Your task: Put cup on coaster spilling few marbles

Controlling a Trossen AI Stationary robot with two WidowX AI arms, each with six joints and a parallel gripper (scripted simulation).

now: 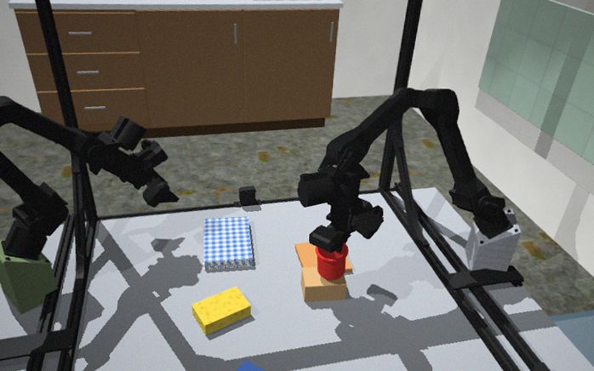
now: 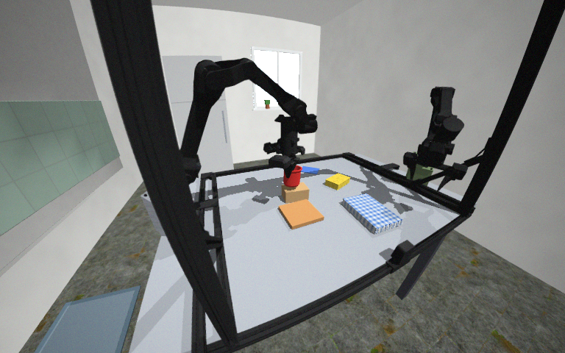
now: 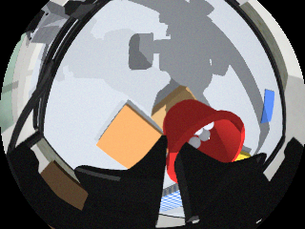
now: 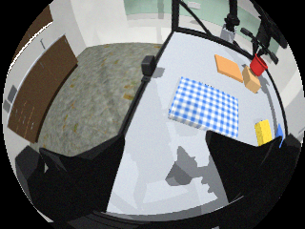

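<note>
My left hand is 2 cm short of the red cup, 2 cm to the left of it and 4 cm above it. From my left hand the other things lie so: blue flat piece: 26 cm ahead, 21 cm to the right, 14 cm below; tan block: 2 cm ahead, 3 cm to the right, 12 cm below; flat orange square: 9 cm behind, 1 cm to the right, 13 cm below.
</note>
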